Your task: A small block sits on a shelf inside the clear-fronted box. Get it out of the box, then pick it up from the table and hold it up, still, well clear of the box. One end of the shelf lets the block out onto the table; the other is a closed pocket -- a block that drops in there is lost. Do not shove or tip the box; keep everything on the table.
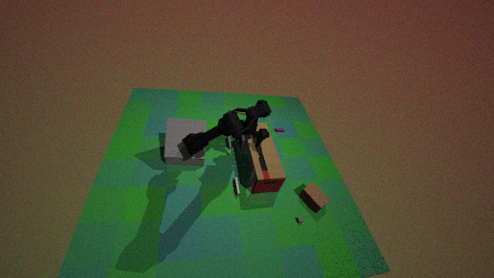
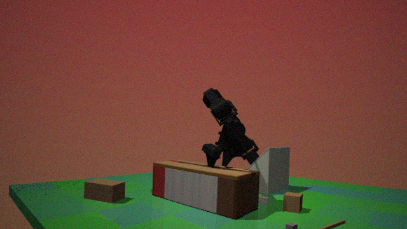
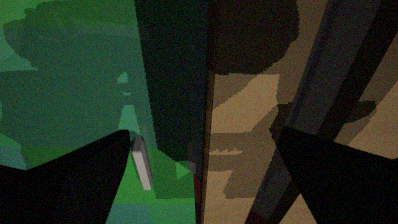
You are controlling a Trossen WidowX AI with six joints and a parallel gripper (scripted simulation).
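Right now my gripper tip is 5 cm above the box, 3 cm short of it and 1 cm to the left of it. From my gripper tip the other things lie so: brown cube 28 cm to the left, 8 cm below, 5 cm behind; then pink piece 30 cm ahead, 22 cm to the left, 11 cm below.
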